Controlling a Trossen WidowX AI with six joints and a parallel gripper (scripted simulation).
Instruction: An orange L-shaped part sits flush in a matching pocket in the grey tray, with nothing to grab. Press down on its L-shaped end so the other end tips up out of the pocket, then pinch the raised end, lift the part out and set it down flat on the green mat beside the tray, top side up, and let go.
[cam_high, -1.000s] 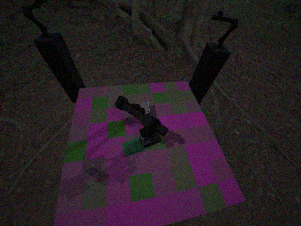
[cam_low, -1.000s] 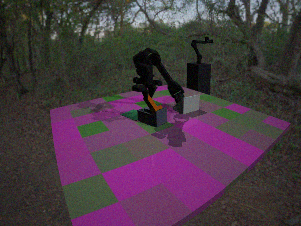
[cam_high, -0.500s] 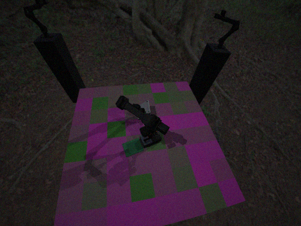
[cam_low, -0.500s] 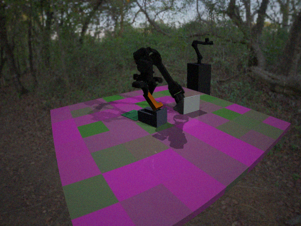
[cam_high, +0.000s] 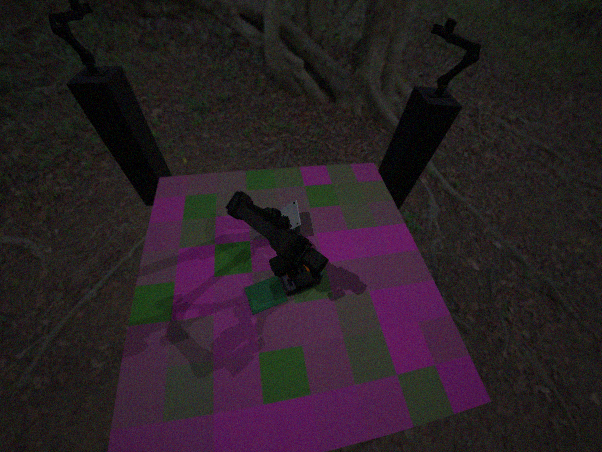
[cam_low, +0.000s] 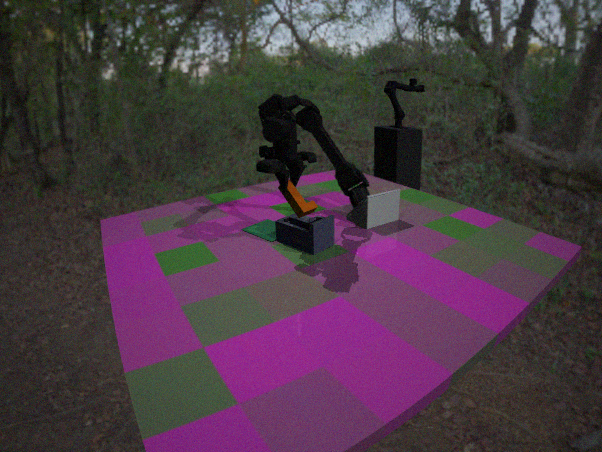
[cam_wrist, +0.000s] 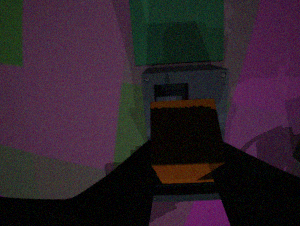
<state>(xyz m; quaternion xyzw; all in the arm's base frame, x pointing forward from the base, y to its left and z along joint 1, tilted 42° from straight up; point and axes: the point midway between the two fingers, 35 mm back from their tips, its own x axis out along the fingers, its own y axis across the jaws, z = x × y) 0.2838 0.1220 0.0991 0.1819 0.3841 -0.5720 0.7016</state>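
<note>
The green mat is 17 cm below my gripper tip, 11 cm to the right of it and 2 cm ahead of it. From my gripper tip the other things lie so: orange L-shaped part (3 cm below, 2 cm to the left, 2 cm behind).
</note>
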